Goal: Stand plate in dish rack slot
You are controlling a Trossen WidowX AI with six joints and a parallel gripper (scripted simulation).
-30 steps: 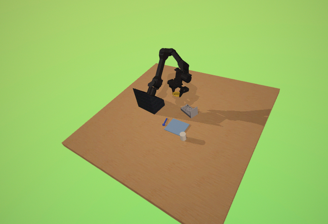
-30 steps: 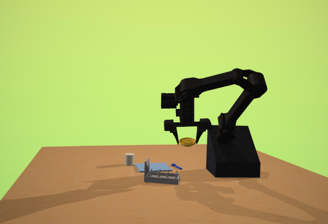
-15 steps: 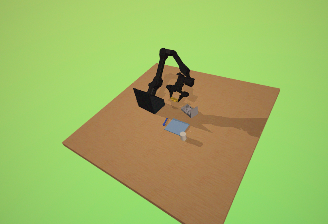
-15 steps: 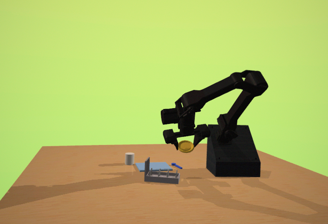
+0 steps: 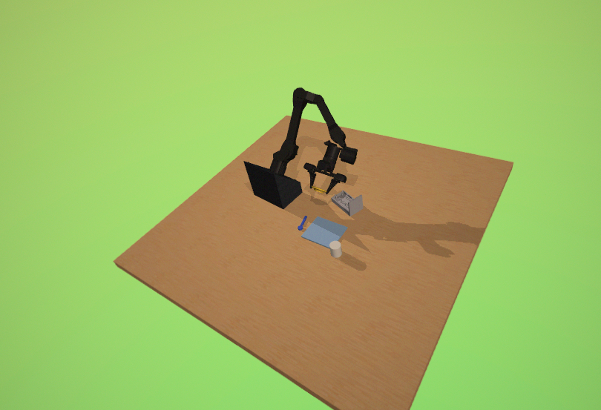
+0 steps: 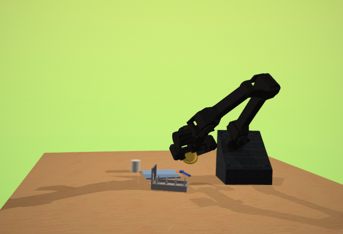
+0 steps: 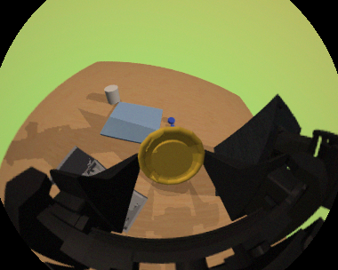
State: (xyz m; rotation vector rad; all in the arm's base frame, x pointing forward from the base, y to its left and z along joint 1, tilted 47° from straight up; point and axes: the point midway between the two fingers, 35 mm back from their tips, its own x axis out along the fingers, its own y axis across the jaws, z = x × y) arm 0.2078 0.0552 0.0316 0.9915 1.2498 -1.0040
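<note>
My gripper tip is 90 mm short of the grey dish rack, 70 mm to the right of it and 80 mm above it. Round my gripper tip: light blue mat 100 mm ahead, 110 mm to the right, 100 mm below; then yellow plate 10 mm to the left; then blue spoon 10 mm behind, 120 mm to the right, 100 mm below.
</note>
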